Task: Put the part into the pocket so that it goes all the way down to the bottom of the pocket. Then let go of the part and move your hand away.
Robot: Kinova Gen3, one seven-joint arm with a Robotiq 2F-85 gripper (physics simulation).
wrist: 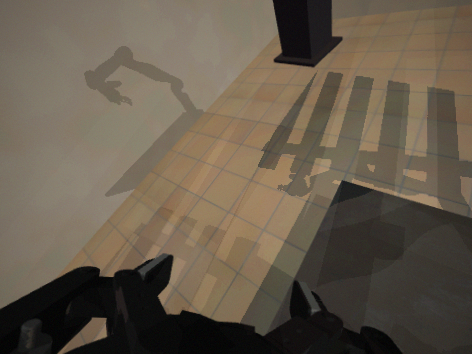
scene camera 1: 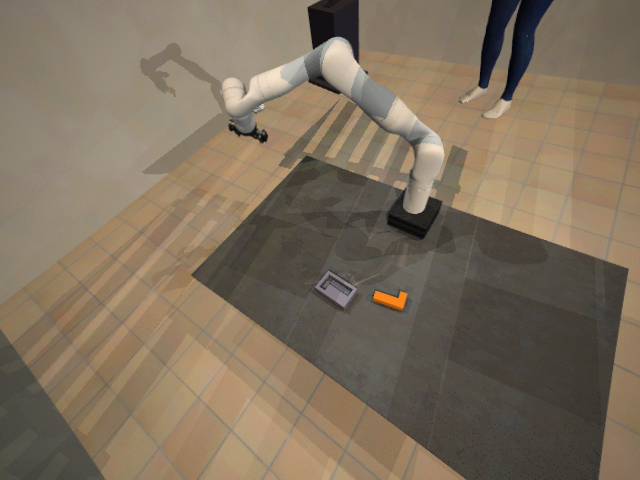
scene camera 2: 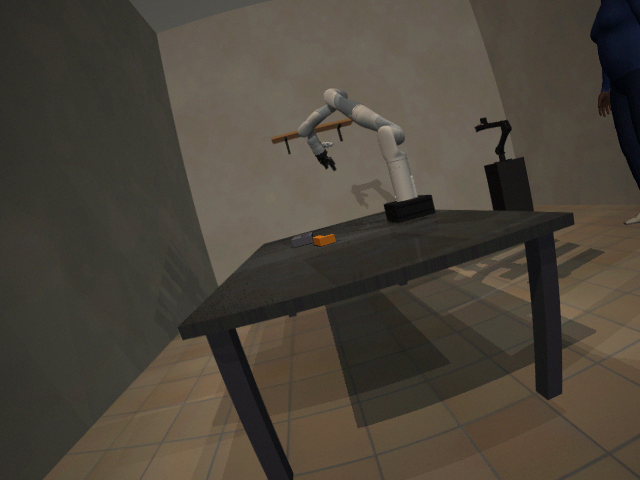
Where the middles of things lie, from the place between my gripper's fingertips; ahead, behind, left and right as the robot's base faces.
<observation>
Now: hand 61 cm to the right of the grey pocket block (scene camera 1: pixel 335 289), 33 cm above it and 17 cm short of it.
</observation>
